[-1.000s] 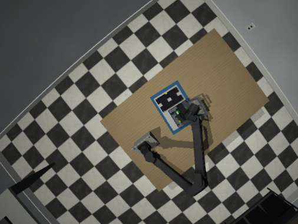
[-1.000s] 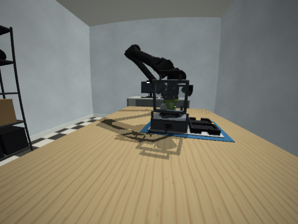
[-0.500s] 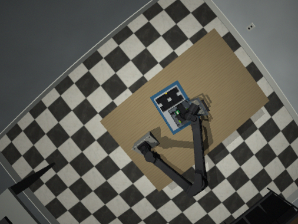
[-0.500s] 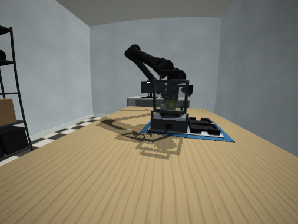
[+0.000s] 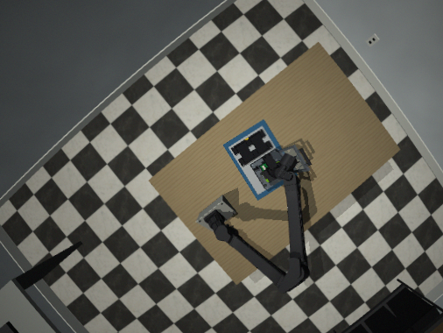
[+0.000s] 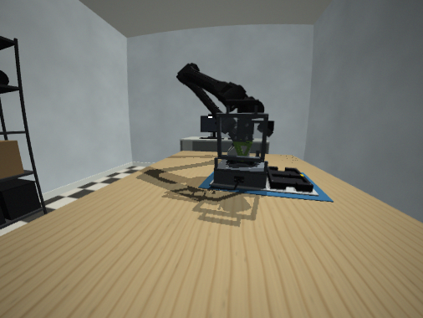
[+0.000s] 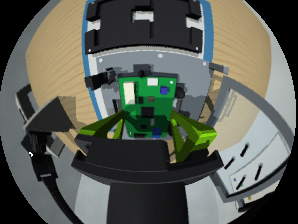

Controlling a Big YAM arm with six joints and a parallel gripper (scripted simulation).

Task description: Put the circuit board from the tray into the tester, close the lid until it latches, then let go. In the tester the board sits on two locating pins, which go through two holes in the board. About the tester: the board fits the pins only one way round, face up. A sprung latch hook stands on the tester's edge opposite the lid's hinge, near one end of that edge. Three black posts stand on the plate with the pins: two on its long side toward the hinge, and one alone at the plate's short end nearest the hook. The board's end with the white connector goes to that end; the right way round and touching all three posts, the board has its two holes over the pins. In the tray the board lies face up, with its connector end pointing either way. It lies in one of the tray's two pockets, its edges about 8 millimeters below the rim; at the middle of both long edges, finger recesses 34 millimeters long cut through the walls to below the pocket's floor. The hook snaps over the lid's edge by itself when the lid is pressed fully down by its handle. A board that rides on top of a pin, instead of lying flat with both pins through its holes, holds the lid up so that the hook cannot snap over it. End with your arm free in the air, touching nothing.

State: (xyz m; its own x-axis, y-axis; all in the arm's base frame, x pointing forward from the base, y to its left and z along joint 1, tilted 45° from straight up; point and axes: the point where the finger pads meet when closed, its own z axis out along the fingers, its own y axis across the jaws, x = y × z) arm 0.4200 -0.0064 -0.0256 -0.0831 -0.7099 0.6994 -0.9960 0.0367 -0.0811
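Now: hand right at the green circuit board. Also, from my hand: tester plate 10 mm to the left, 10 mm below, 10 mm ahead; clear lid 120 mm ahead, 100 mm above, 10 mm to the right.
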